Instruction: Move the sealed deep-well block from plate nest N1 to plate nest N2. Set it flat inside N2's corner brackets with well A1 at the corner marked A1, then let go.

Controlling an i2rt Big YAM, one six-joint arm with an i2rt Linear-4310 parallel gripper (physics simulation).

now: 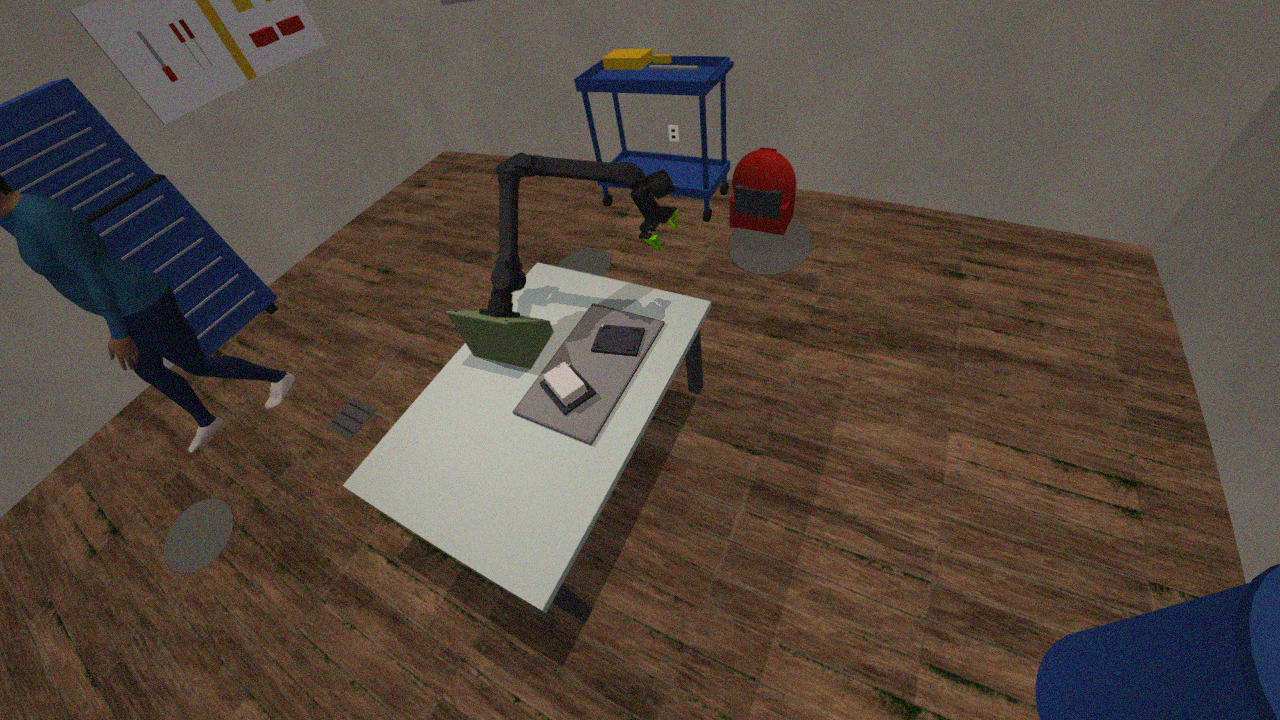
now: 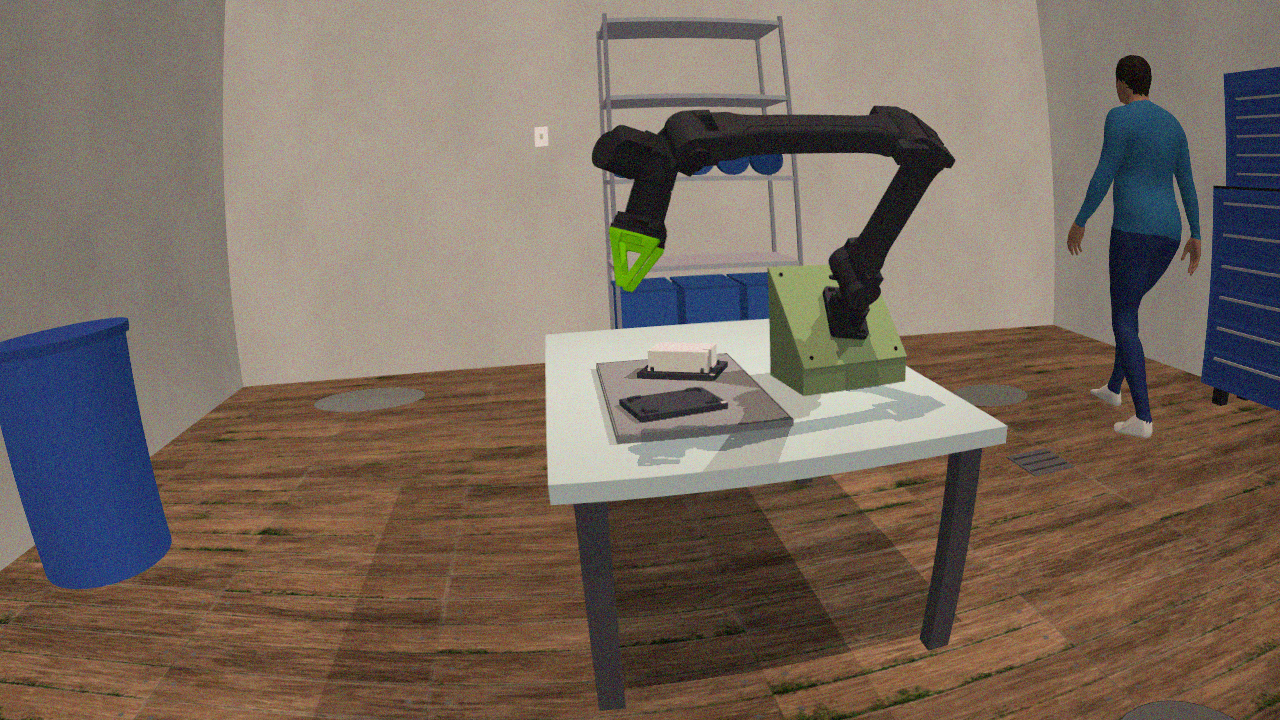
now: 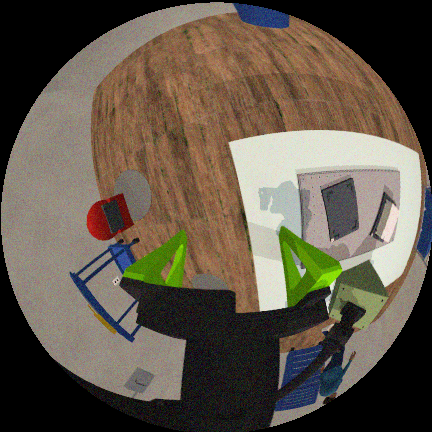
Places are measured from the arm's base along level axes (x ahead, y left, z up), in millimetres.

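Pixels of known places: gripper, fingertip midpoint: point(image 1: 668, 240) point(image 2: 624, 289) point(image 3: 232, 232); arm's base, origin of the base link: point(image 1: 499, 315) point(image 2: 844, 314) point(image 3: 353, 310).
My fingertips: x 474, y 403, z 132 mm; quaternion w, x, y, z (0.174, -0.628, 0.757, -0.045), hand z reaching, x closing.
Note:
For each thing: its top centre in the pictures, then the offset to it from my fingertips. Level surfaces: height alone.
- pinkish-white deep-well block, middle of its top: point(image 2: 682, 347) point(image 1: 563, 379) point(image 3: 390, 223) 144 mm back, 513 mm right, 201 mm down
- grey perforated board, middle of its top: point(image 2: 681, 387) point(image 1: 591, 364) point(image 3: 366, 216) 124 mm back, 393 mm right, 254 mm down
- white table, its level: 268 mm down
The pinkish-white deep-well block point(image 1: 564, 382) point(image 2: 682, 357) point(image 3: 387, 220) sits upright in a black plate nest point(image 1: 572, 409) point(image 2: 671, 374). The other black plate nest point(image 1: 617, 339) point(image 2: 673, 403) point(image 3: 340, 209) lies on the same board with no block in it. The nest labels and the A1 marks are too small to read. My gripper point(image 1: 665, 231) point(image 2: 631, 284) point(image 3: 232, 232) is open, its green fingers wide apart with nothing between them. It hangs high above the table level, off to the side of both nests, near the table end by the bare nest.
The grey perforated board point(image 1: 617, 385) point(image 2: 747, 402) point(image 3: 312, 190) lies on the white table point(image 1: 474, 474) point(image 2: 572, 465) point(image 3: 265, 155). The arm stands on a green wedge base point(image 1: 505, 340) point(image 2: 792, 349) point(image 3: 367, 295) beside the board. A person point(image 1: 98, 259) point(image 2: 1145, 179) is away from the table.

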